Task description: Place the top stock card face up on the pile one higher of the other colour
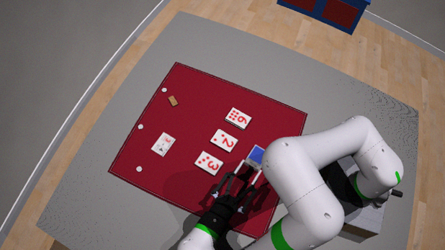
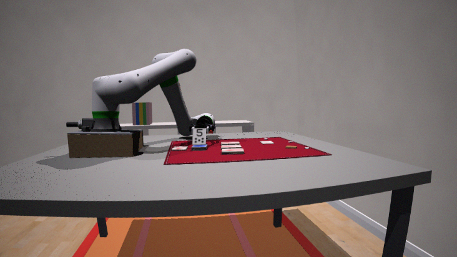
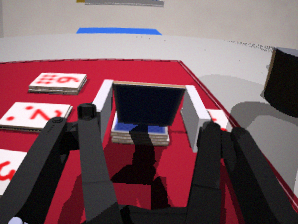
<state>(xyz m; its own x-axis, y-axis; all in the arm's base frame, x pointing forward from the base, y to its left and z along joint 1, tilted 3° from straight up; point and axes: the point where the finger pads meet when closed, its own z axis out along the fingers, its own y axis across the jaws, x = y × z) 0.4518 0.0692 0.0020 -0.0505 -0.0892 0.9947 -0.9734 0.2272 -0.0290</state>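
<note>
The black 5 card lies 5 cm to the right of my hand, 2 cm below it and 1 cm behind it. From my hand the other things lie so: red card cloth 16 cm ahead, 11 cm to the right, 9 cm below; brown block 38 cm ahead, 22 cm to the right, 7 cm below.
</note>
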